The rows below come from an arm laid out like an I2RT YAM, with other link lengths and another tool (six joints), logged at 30 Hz.
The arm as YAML. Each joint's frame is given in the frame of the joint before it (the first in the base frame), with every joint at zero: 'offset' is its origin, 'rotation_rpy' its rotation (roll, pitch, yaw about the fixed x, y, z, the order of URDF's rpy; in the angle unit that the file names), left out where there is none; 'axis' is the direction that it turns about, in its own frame. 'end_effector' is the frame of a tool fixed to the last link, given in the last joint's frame.
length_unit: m
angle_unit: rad
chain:
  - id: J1
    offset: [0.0, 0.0, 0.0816]
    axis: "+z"
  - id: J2
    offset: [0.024, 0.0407, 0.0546]
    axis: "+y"
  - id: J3
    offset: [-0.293, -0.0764, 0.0]
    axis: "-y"
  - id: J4
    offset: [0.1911, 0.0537, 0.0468]
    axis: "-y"
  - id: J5
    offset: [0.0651, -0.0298, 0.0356]
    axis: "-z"
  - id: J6
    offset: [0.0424, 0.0, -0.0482]
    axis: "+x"
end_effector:
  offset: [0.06, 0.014, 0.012]
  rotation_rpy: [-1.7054, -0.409, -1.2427]
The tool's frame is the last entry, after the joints.
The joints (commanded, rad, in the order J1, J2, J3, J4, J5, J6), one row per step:
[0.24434 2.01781 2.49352 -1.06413 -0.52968 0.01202]
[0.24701 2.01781 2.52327 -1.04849 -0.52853 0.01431]
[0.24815 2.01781 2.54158 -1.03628 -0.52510 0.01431]
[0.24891 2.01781 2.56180 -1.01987 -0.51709 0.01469]
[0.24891 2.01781 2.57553 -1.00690 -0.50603 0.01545]
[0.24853 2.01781 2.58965 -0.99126 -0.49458 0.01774]
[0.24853 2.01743 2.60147 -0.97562 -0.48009 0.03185]
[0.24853 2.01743 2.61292 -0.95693 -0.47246 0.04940]
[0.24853 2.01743 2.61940 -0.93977 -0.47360 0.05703]
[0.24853 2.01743 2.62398 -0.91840 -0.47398 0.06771]
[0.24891 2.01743 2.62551 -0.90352 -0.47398 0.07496]
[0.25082 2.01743 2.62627 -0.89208 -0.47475 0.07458]
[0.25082 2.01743 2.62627 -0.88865 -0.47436 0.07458]
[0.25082 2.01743 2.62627 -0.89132 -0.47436 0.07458]
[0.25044 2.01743 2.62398 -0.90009 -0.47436 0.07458]
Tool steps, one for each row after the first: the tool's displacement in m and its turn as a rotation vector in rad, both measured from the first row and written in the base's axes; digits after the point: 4 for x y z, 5 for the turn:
[-0.0006 0.0009 0.0099 0.01178 -0.04265 0.00064]
[-0.0007 0.0011 0.0163 0.01754 -0.07268 -0.00113]
[-0.0005 0.0008 0.0237 0.02288 -0.10891 -0.00746]
[0.0002 0.0000 0.0288 0.02471 -0.13561 -0.01747]
[0.0010 -0.0010 0.0344 0.02832 -0.16423 -0.02900]
[0.0021 -0.0021 0.0397 0.03788 -0.18350 -0.04782]
[0.0029 -0.0028 0.0455 0.05388 -0.20189 -0.06182]
[0.0032 -0.0027 0.0498 0.06581 -0.21945 -0.06377]
[0.0038 -0.0026 0.0542 0.08009 -0.23728 -0.06740]
[0.0043 -0.0024 0.0568 0.08945 -0.24822 -0.06960]
[0.0044 -0.0015 0.0587 0.09317 -0.25999 -0.06672]
[0.0045 -0.0015 0.0592 0.09398 -0.26333 -0.06704]
[0.0044 -0.0015 0.0588 0.09323 -0.26077 -0.06707]
[0.0044 -0.0017 0.0569 0.09007 -0.25017 -0.06757]

